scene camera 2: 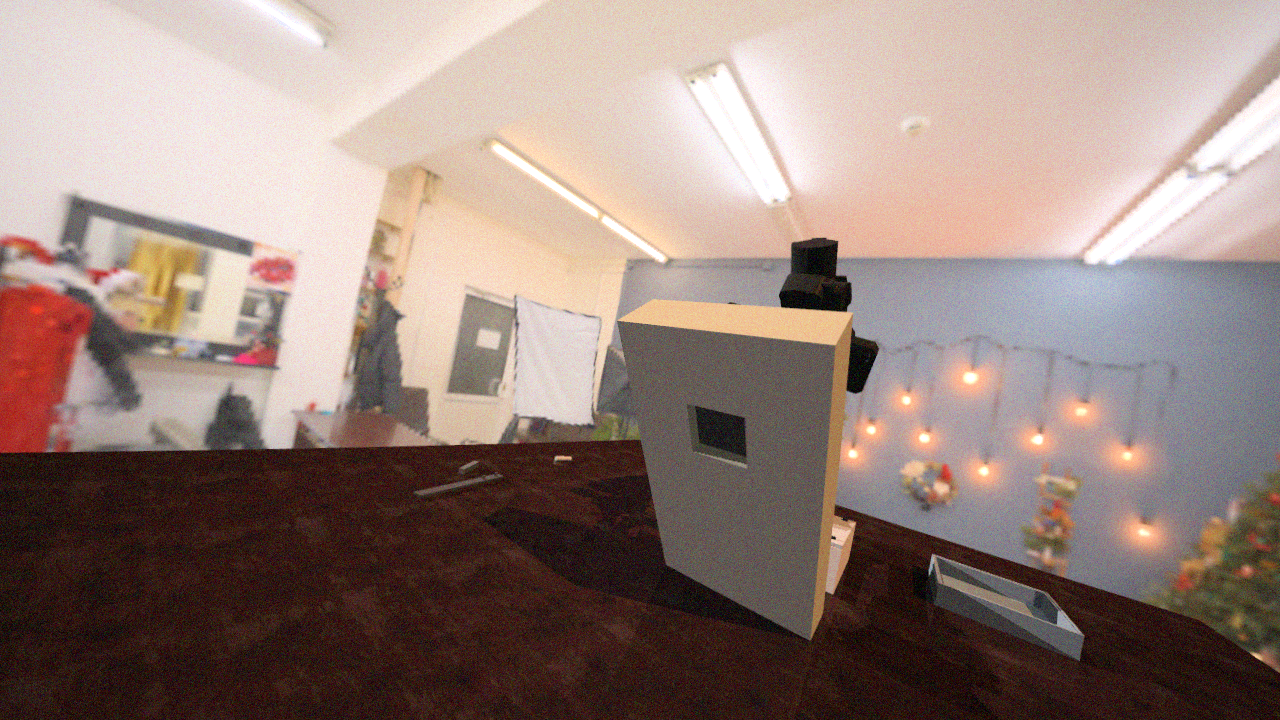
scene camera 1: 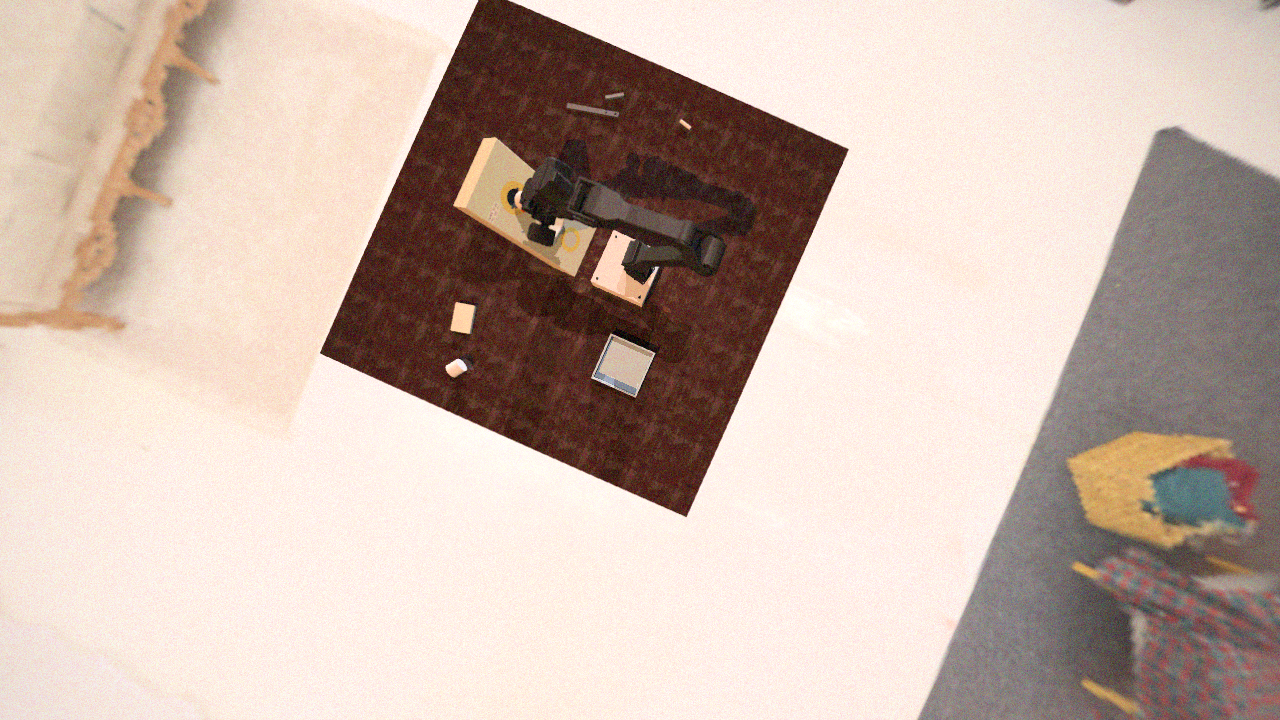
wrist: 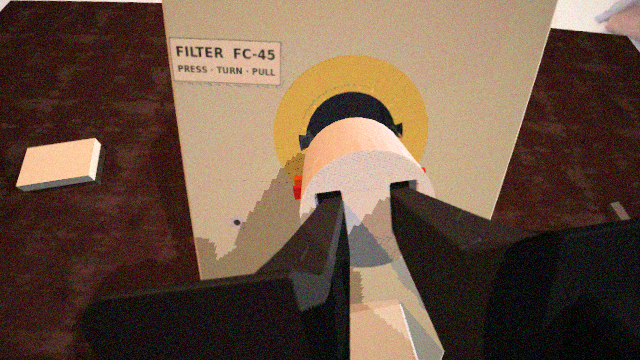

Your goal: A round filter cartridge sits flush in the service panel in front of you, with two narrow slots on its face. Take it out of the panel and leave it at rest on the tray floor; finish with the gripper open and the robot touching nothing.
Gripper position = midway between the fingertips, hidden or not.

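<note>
You can see my gripper (scene camera 2: pixel 765 377) here, and scene camera 1 shows my gripper (scene camera 1: pixel 529 201) too, as does the wrist view, with my gripper (wrist: pixel 363 200). There's a round filter cartridge (wrist: pixel 359 157), but scene camera 2 does not show the cartridge, hidden by the service panel. I see that service panel (scene camera 1: pixel 496 175) in scene camera 1, and in the wrist view I see the service panel (wrist: pixel 251 92) as well. There's a grey tray (scene camera 1: pixel 623 365) too.
</note>
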